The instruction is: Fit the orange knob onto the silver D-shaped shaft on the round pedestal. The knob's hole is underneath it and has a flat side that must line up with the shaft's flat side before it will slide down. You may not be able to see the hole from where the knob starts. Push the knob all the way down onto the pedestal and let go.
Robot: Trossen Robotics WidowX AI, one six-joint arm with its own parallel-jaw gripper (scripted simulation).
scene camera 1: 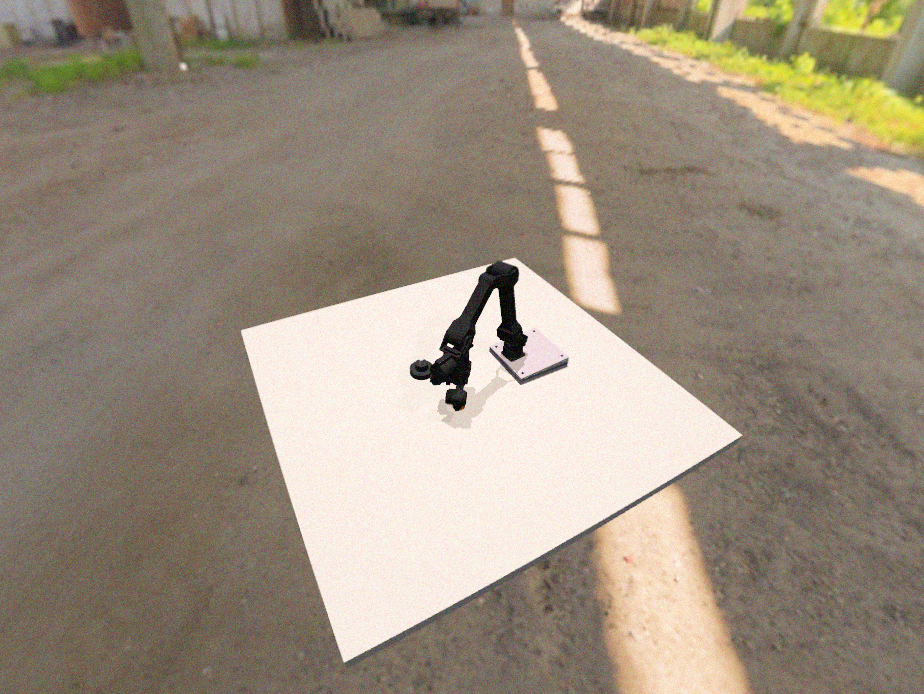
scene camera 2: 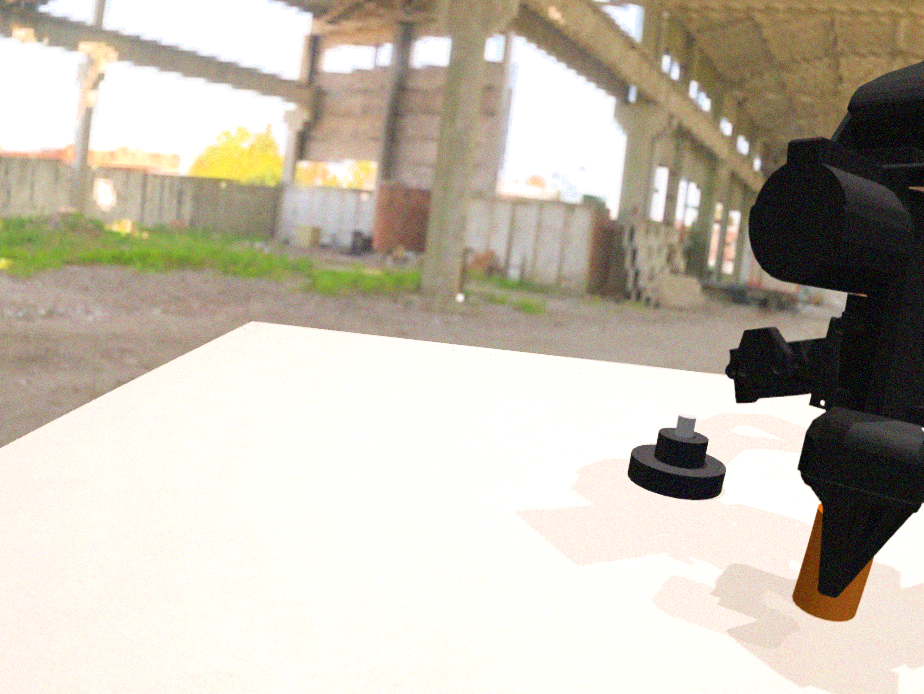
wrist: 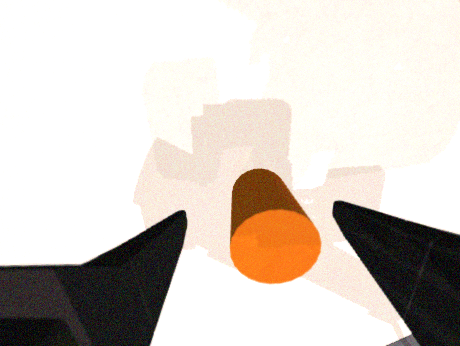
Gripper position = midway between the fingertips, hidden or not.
Note:
My gripper (scene camera 2: 834,564) is open, holding nothing. Also in view: an orange knob (scene camera 2: 806,596) and a black round pedestal (scene camera 2: 677,466).
The orange knob also shows in the wrist view (wrist: 272,240). My gripper is seen too in scene camera 1 (scene camera 1: 458,400) and in the wrist view (wrist: 259,212).

